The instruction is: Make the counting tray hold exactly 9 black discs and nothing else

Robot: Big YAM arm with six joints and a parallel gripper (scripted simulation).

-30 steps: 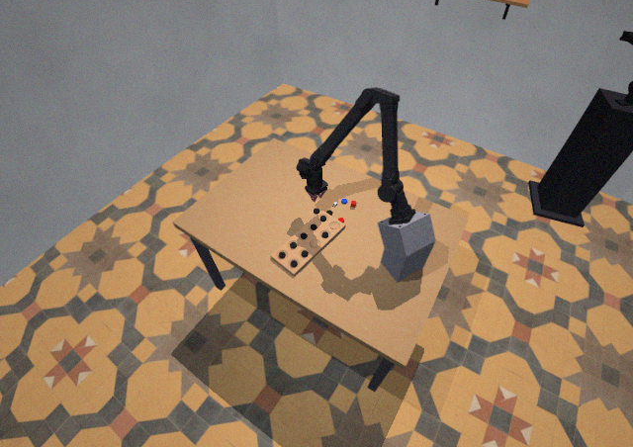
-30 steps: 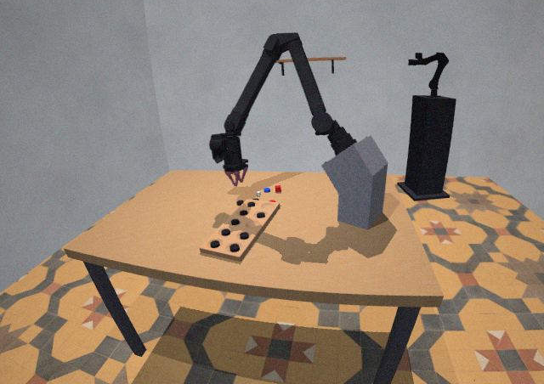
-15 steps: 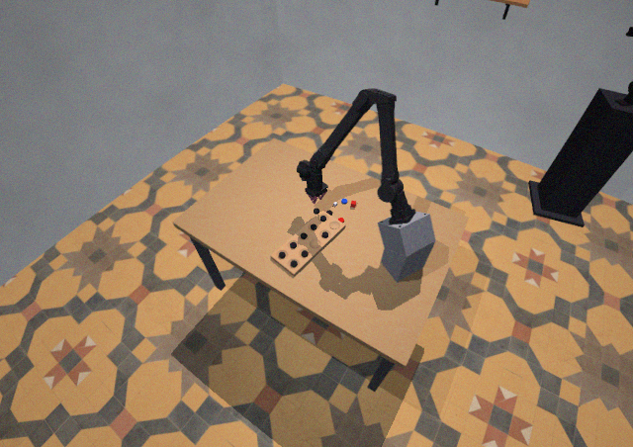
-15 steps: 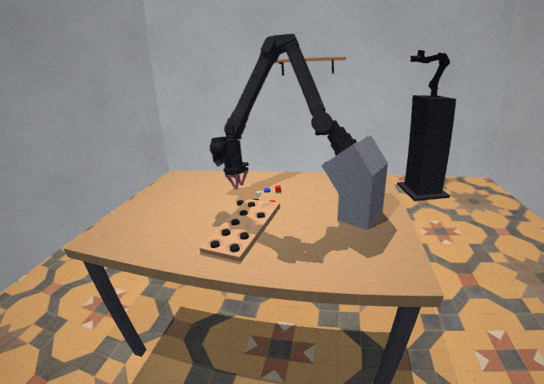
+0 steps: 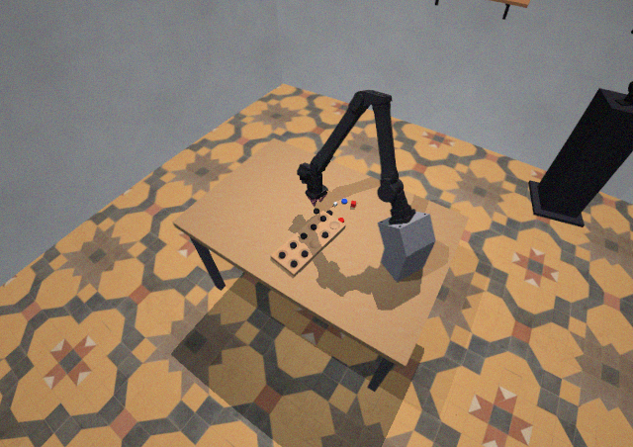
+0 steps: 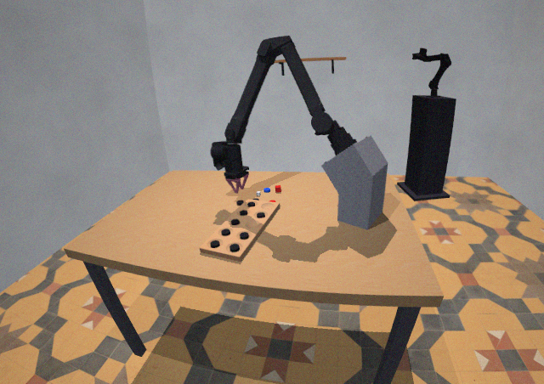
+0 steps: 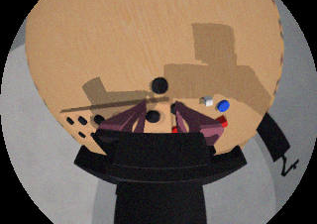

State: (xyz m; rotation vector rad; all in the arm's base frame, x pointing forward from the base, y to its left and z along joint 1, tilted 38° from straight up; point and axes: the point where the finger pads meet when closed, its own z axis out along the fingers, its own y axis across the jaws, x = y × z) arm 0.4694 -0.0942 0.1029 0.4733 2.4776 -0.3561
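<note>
The wooden counting tray lies 3 cm behind my hand, 20 cm to the left of it and 6 cm below it. From my hand the other things lie so: red disc 14 cm behind, 2 cm to the left, 7 cm below; small white piece 8 cm behind, 8 cm to the right, 6 cm below; blue disc 12 cm behind, 12 cm to the right, 7 cm below.
</note>
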